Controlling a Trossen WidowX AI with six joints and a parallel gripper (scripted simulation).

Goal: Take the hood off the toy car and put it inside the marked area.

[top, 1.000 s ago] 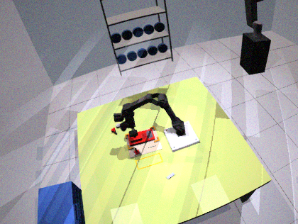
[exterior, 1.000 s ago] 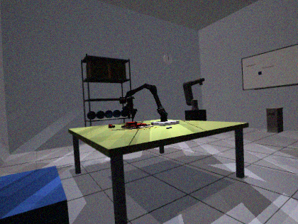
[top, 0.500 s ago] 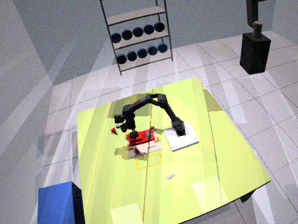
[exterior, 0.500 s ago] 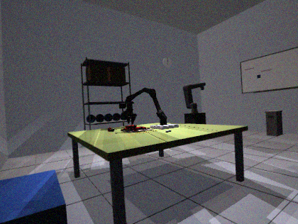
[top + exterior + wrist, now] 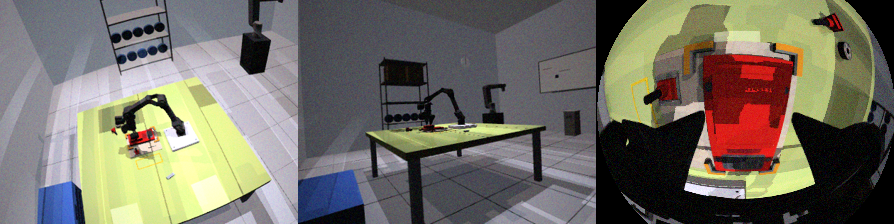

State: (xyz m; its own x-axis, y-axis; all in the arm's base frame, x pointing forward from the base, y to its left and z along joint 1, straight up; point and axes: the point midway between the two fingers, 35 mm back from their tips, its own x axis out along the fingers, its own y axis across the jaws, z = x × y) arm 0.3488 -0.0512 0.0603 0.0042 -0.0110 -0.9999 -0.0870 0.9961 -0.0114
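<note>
My gripper tip is 1 cm above the red hood. From my gripper tip the other things lie so: wheel: 14 cm ahead, 18 cm to the right, 5 cm below.
</note>
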